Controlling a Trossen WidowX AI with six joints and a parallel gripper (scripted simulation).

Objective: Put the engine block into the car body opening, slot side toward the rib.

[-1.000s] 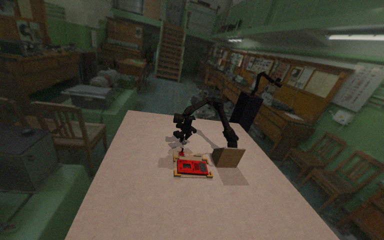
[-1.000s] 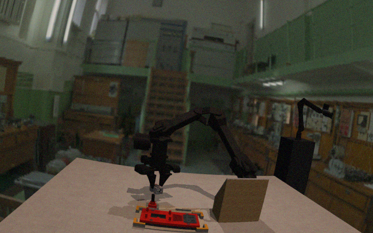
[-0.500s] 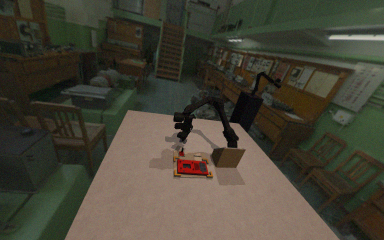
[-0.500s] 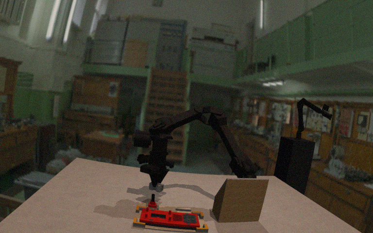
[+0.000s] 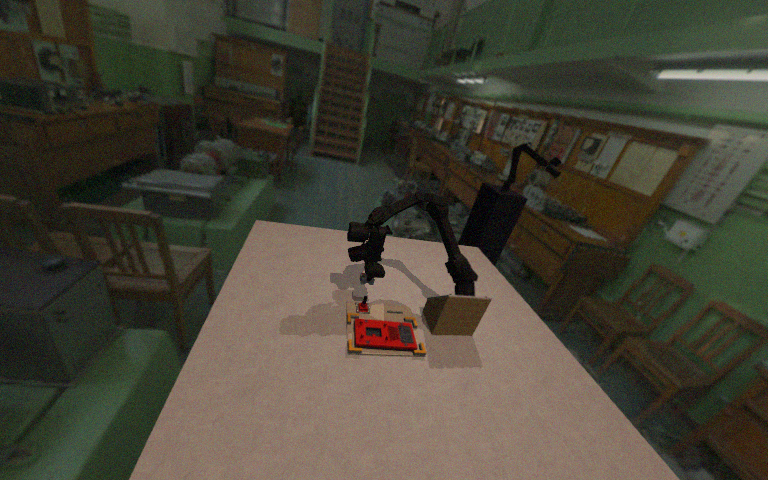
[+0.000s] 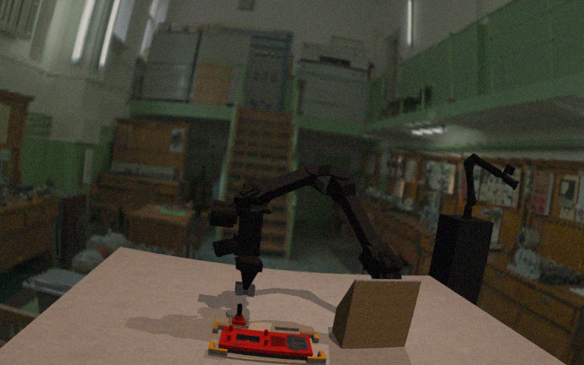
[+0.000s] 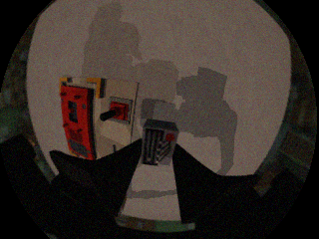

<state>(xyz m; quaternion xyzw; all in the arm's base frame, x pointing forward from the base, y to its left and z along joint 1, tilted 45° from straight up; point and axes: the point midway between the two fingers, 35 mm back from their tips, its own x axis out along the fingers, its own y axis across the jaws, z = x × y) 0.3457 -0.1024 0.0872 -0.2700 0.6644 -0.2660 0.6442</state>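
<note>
Right now my gripper tip is 80 mm to the right of the dark post, 50 mm above it and 10 mm short of it. From my gripper tip the other things lie so: engine block 10 mm below.
</note>
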